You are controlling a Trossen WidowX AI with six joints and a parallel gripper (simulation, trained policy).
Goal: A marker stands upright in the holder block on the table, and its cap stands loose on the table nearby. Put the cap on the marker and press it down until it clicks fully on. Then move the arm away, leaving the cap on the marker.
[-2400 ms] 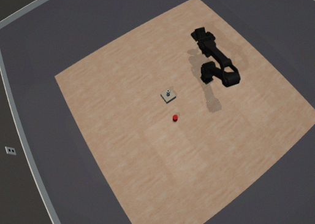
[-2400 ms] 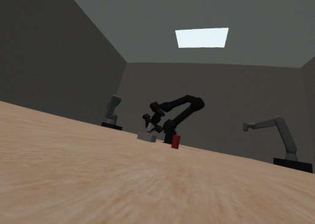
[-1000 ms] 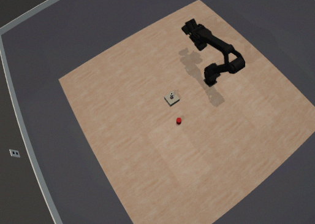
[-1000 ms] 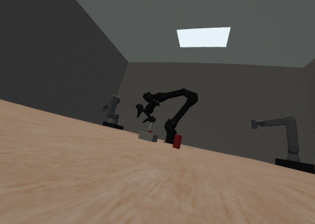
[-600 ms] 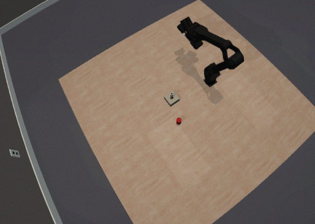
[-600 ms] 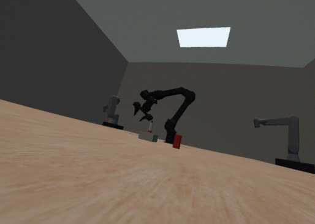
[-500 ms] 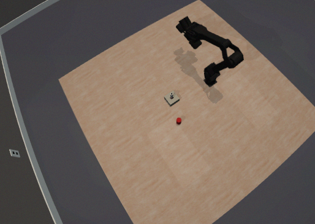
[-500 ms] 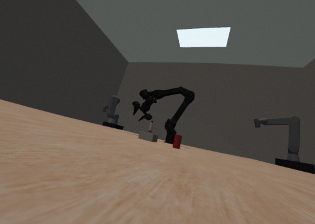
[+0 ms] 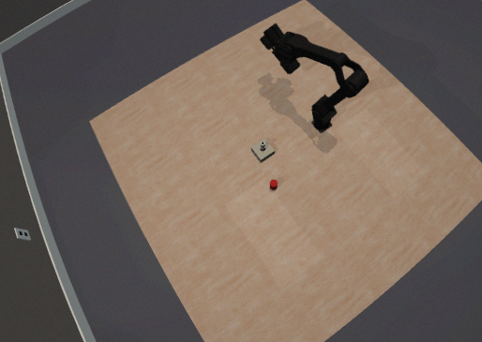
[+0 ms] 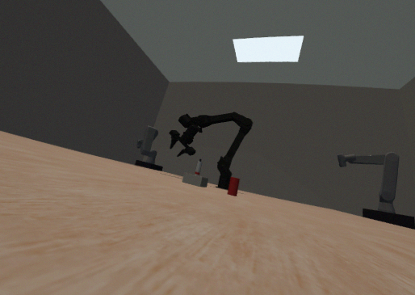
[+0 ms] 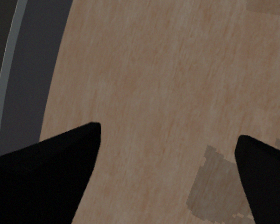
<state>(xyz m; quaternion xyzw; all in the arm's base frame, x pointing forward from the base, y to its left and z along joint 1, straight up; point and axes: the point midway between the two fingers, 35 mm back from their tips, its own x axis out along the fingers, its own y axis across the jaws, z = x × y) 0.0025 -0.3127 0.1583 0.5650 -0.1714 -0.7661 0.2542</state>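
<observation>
The red cap is 43 cm to the left of my gripper tip, 33 cm ahead of it and 11 cm below it. Round my gripper tip: grey holder block 29 cm to the left, 28 cm ahead, 12 cm below.
</observation>
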